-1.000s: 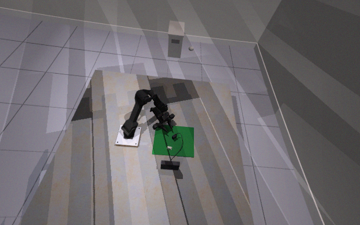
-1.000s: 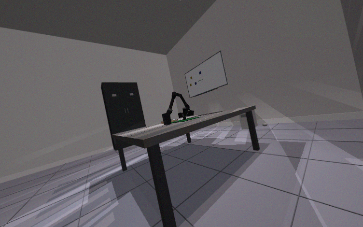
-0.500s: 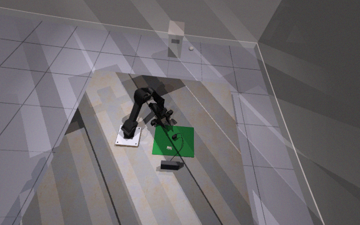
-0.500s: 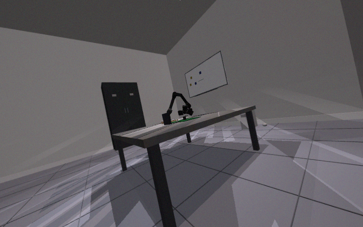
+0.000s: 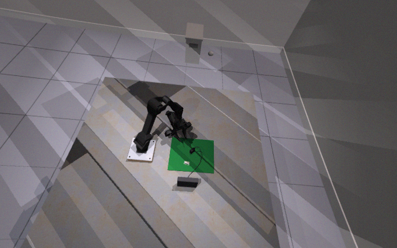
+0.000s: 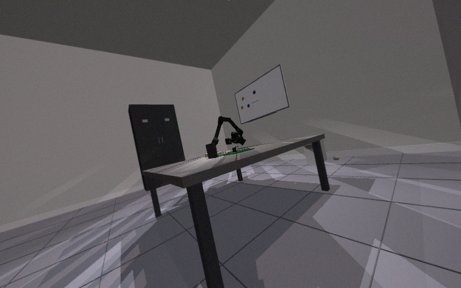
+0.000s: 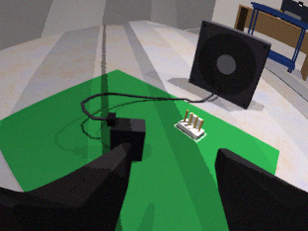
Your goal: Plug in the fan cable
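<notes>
My gripper tip is 6 cm short of the black fan plug, 4 cm to the left of it and 6 cm above it. The rest, counted from my gripper tip: black fan 4 cm ahead, 26 cm to the right, 3 cm below; then white four-pin fan header 3 cm ahead, 13 cm to the right, 9 cm below; then green board 7 cm ahead, 6 cm to the right, 10 cm below.
</notes>
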